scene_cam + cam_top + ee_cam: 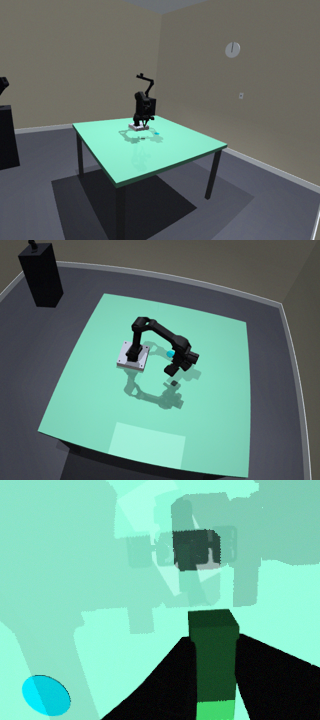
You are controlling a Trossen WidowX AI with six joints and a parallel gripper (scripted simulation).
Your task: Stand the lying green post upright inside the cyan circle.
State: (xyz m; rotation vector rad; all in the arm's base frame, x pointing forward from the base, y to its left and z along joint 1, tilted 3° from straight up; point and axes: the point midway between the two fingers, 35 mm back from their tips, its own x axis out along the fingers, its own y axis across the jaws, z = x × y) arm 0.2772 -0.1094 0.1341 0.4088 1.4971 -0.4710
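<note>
Right now my gripper tip is 220 mm to the right of the cyan circle, 130 mm above it and 20 mm past it. The rest, counted from my gripper tip: green post (20 mm behind, 10 mm to the left).
</note>
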